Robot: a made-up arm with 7 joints.
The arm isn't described. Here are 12 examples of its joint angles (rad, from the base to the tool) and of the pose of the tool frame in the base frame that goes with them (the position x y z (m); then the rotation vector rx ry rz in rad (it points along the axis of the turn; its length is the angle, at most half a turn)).
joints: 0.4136 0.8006 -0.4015 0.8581 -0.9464 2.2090 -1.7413
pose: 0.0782 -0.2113 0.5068 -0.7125 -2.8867 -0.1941
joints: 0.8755 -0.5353 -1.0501 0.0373 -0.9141 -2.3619 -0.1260
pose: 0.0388 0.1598 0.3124 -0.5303 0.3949 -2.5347
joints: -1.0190 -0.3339 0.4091 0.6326 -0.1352 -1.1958 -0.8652
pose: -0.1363 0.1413 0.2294 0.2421 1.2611 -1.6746
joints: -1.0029 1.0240 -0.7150 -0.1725 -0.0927 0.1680 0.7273
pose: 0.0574 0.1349 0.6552 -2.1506 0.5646 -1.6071
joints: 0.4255 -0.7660 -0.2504 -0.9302 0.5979 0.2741 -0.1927
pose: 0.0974 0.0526 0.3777 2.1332 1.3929 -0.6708
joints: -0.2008 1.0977 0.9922 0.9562 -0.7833 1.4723 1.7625
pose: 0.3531 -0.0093 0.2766 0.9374 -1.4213 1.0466
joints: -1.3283 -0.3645 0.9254 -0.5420 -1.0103 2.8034 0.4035
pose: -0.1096 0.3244 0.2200 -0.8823 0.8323 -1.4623
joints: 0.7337 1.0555 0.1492 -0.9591 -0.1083 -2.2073 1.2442
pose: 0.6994 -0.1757 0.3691 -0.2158 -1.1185 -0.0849
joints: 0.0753 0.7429 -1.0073 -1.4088 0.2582 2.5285 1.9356
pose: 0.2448 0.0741 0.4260 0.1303 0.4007 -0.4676
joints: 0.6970 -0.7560 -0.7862 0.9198 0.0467 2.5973 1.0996
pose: 0.1498 -0.3209 0.6768 -1.9492 1.0254 0.7291
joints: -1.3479 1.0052 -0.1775 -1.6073 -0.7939 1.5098 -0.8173
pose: 0.2646 0.0686 0.6541 -0.1148 1.4005 -2.5353
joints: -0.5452 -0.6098 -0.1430 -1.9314 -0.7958 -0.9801 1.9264
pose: 0.6074 0.1503 0.4263 1.5585 -1.0036 -1.0397
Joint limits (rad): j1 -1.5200..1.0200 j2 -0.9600..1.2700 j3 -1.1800..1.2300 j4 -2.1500..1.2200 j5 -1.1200..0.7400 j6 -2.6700..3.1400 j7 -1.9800..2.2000
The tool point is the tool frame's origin. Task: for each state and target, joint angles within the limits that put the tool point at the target. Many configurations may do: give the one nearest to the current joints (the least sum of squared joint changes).
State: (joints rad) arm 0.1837 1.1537 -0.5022 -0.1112 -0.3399 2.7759 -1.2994
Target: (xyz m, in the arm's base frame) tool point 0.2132 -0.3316 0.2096
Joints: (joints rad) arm 0.2989 0.5912 0.0019 0.0785 -0.5026 3.0728 -1.1065
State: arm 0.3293 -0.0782 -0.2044 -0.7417 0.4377 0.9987 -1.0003
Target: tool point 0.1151 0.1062 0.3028
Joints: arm -0.1621 -0.3469 0.2008 -0.7175 0.4138 0.1732 -0.9137
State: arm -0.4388 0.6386 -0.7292 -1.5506 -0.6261 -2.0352 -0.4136
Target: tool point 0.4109 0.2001 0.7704
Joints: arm -0.3155 0.6983 -0.8539 -1.2151 -0.4841 -2.2601 -0.4897
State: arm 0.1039 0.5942 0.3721 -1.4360 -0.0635 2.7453 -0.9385
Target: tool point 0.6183 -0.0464 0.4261
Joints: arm 0.0423 0.9269 0.0519 -1.6862 -0.2211 2.8495 -0.9231
